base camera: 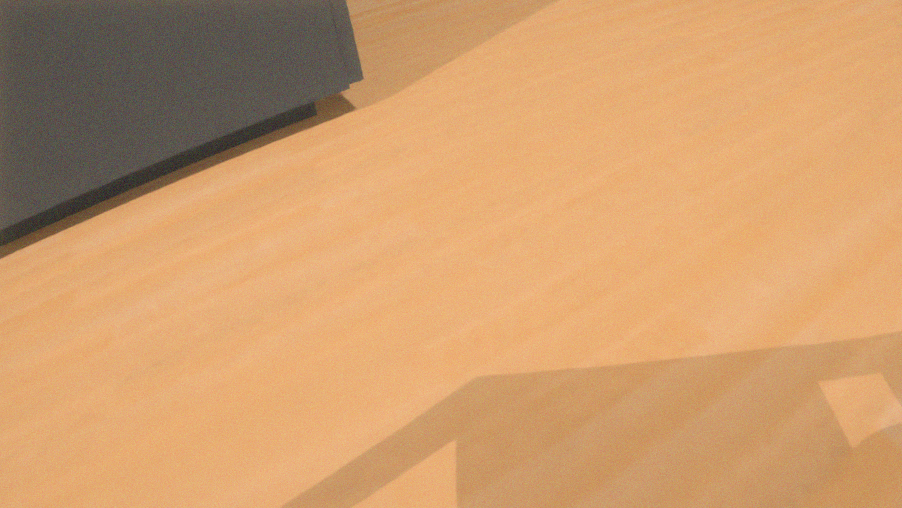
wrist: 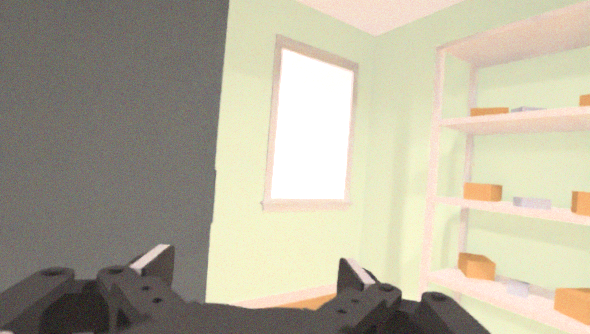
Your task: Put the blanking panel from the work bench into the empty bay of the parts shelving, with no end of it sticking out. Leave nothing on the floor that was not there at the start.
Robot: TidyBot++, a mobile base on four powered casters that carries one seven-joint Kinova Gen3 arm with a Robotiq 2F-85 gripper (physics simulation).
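Frame: origin at the arm's base, x right, y ahead, z up, level; millimetres.
Seen in the pictures: gripper, fingertip midpoint: (wrist: 257,270).
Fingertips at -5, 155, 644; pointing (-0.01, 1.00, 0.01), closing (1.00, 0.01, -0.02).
A point is followed by its place in that frame, as x, y, z.
My gripper (wrist: 257,270) {-5, 155, 644} is open and empty at the bottom of the wrist view, its two fingertips wide apart and facing the room. A pale shelf rack (wrist: 434,150) {944, 1683, 870} stands at the right of the wrist view, beyond the gripper and cut off by the frame's edge. Its shelves carry orange boxes (wrist: 482,192) {1238, 1635, 643} and light grey boxes (wrist: 532,202) {1238, 1283, 625}. I cannot tell whether this rack is the parts shelving, and I cannot make out which bay is the empty one. The blanking panel and the work bench do not show in either view.
A large dark grey flat-sided body (base camera: 157,75) {-384, 676, -242} stands at the upper left of the base view. A dark grey surface (wrist: 105,125) {-379, 679, 761} fills the left of the wrist view. A window (wrist: 312,125) {302, 2457, 1067} is in the green wall. Shadows (base camera: 631,435) {100, 259, -397} lie across the wooden floor (base camera: 504,220) {28, 511, -397}.
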